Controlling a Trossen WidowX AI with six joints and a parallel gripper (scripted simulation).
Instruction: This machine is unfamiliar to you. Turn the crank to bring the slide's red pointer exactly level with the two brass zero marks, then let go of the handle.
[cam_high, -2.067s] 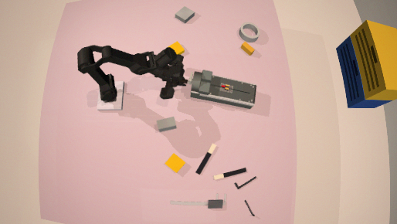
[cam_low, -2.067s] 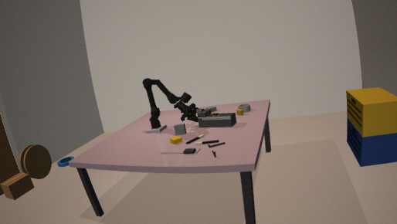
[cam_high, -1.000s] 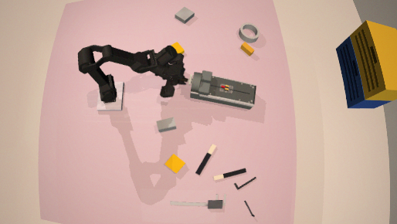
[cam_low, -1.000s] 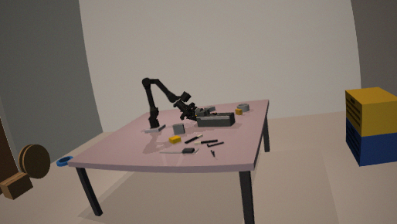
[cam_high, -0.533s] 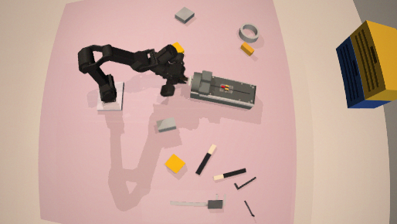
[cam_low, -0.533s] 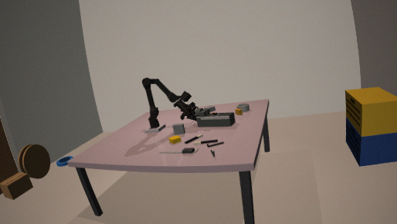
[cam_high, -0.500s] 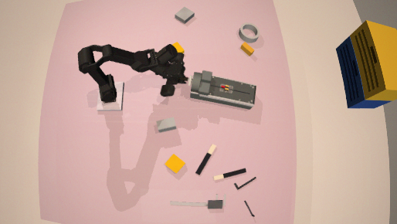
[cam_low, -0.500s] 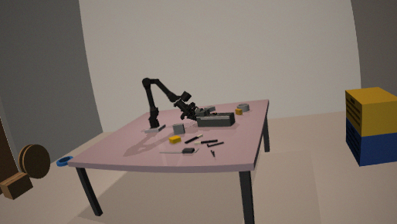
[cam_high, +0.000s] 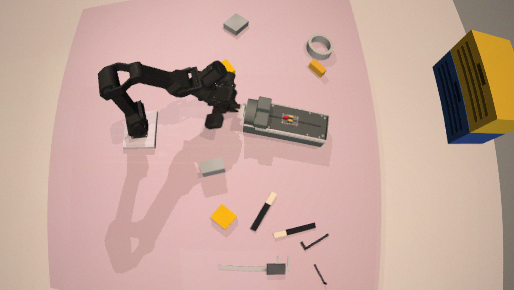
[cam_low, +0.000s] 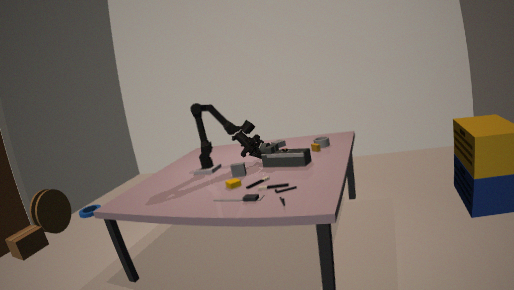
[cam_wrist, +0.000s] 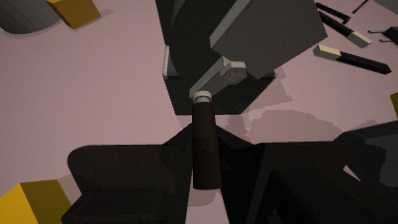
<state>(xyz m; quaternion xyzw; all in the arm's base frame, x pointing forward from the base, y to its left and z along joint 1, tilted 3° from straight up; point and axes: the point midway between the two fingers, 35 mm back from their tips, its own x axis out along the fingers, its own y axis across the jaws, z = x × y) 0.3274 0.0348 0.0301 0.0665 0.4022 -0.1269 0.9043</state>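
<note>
The red pointer is 14 cm ahead of my gripper tip, 5 cm to the right of it and 5 cm above it. Also, from my gripper tip: orange block: 29 cm ahead, 15 cm to the left, 2 cm below; dark crank handle: 3 cm above, 2 cm behind, 1 cm to the left.
</note>
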